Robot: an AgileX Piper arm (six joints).
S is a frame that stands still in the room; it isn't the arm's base.
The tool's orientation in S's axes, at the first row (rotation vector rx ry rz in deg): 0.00 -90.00 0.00
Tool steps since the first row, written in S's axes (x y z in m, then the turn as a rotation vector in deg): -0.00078 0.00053 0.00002 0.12 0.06 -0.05; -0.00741 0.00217 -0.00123 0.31 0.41 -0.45; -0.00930 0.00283 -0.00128 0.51 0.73 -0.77; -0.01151 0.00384 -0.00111 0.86 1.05 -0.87; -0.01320 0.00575 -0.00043 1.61 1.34 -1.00; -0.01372 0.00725 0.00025 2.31 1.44 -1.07; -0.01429 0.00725 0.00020 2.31 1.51 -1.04; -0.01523 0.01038 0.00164 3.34 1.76 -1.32; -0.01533 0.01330 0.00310 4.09 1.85 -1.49; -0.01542 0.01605 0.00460 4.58 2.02 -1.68; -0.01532 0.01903 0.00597 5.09 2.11 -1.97; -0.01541 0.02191 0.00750 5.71 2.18 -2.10; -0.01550 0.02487 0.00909 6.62 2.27 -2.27
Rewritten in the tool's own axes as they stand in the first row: 0.00002 0.00053 0.00078 -0.05 0.06 -0.12; -0.00123 0.00217 0.00741 -0.45 0.41 -0.31; -0.00128 0.00283 0.00930 -0.77 0.73 -0.51; -0.00111 0.00384 0.01151 -0.87 1.05 -0.86; -0.00043 0.00575 0.01320 -1.00 1.34 -1.61; 0.00025 0.00725 0.01372 -1.07 1.44 -2.31; 0.00020 0.00725 0.01429 -1.04 1.51 -2.31; 0.00164 0.01038 0.01523 -1.32 1.76 -3.34; 0.00310 0.01330 0.01533 -1.49 1.85 -4.09; 0.00460 0.01605 0.01542 -1.68 2.02 -4.58; 0.00597 0.01903 0.01532 -1.97 2.11 -5.09; 0.00750 0.02191 0.01541 -2.10 2.18 -5.71; 0.00909 0.02487 0.01550 -2.27 2.27 -6.62
